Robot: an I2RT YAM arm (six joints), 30 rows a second.
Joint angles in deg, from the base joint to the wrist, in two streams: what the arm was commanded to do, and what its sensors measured. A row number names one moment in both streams.
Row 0, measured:
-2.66 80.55 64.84 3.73 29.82 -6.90
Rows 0 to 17, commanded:
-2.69 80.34 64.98 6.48 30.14 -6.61
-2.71 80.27 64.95 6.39 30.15 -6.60
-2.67 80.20 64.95 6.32 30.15 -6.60
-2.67 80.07 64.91 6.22 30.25 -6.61
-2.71 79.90 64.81 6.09 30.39 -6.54
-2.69 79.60 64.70 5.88 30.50 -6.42
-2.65 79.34 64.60 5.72 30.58 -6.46
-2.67 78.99 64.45 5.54 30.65 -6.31
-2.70 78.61 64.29 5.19 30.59 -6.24
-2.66 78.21 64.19 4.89 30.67 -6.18
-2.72 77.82 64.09 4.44 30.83 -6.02
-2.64 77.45 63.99 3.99 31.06 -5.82
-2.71 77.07 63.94 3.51 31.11 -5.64
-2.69 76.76 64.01 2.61 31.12 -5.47
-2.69 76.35 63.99 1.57 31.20 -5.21
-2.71 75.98 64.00 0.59 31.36 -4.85
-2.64 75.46 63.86 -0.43 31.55 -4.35
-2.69 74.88 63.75 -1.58 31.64 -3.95
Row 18, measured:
-2.66 76.05 64.01 1.04 30.09 -5.93
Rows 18 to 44, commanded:
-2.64 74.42 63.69 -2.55 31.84 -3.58
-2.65 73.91 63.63 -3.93 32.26 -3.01
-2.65 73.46 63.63 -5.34 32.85 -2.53
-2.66 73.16 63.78 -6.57 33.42 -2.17
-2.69 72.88 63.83 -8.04 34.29 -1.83
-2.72 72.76 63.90 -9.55 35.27 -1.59
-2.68 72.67 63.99 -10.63 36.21 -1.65
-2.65 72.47 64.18 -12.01 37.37 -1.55
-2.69 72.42 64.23 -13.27 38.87 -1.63
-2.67 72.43 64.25 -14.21 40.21 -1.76
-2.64 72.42 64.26 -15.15 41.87 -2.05
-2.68 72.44 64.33 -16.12 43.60 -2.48
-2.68 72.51 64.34 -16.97 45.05 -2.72
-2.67 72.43 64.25 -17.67 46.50 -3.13
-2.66 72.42 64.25 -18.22 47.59 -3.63
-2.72 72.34 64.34 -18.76 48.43 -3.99
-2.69 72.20 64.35 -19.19 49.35 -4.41
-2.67 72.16 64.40 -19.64 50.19 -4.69
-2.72 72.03 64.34 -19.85 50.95 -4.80
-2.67 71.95 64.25 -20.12 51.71 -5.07
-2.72 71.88 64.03 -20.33 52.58 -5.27
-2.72 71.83 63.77 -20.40 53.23 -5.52
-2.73 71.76 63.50 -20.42 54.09 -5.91
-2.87 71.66 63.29 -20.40 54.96 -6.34
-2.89 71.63 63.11 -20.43 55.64 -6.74
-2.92 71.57 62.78 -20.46 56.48 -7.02
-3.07 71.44 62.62 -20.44 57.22 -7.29
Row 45, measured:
-2.81 71.83 62.98 -19.88 52.66 -6.07
